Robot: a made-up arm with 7 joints. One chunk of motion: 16 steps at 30 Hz.
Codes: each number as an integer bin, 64 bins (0 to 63) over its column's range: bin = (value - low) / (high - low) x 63, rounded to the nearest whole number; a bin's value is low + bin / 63 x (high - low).
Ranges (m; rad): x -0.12..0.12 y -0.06..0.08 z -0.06..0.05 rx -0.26..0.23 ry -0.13..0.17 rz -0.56..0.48
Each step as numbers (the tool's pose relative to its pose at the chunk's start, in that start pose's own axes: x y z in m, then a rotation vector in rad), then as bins.
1 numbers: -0.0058 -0.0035 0.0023 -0.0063 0.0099 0.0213
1 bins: 30 25 36 33 29 35
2 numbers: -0.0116 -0.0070 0.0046 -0.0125 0.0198 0.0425
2 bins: 28 24 37 32 31 36
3 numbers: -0.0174 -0.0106 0.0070 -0.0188 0.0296 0.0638
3 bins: 27 22 38 31 34 38
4 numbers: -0.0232 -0.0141 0.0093 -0.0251 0.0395 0.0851
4 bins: 25 21 40 30 36 39
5 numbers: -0.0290 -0.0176 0.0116 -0.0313 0.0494 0.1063
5 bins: 24 19 41 29 38 40
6 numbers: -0.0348 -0.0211 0.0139 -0.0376 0.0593 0.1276
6 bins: 22 18 42 29 40 42
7 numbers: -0.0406 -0.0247 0.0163 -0.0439 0.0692 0.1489
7 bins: 21 16 44 28 42 43
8 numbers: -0.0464 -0.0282 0.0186 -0.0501 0.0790 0.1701
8 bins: 19 14 45 27 44 44
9 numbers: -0.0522 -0.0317 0.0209 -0.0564 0.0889 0.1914
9 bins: 18 13 46 26 46 46
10 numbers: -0.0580 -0.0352 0.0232 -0.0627 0.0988 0.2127
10 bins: 16 11 48 25 48 47
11 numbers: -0.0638 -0.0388 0.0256 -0.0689 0.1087 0.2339
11 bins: 15 10 49 25 50 48
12 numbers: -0.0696 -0.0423 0.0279 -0.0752 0.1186 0.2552
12 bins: 13 8 50 24 52 49
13 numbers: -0.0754 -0.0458 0.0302 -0.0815 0.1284 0.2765
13 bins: 12 6 52 23 54 51
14 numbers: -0.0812 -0.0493 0.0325 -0.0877 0.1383 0.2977
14 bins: 10 5 53 22 56 52
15 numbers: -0.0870 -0.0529 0.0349 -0.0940 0.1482 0.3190
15 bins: 9 3 54 21 58 53
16 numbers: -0.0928 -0.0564 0.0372 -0.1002 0.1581 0.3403
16 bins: 7 2 56 21 61 55
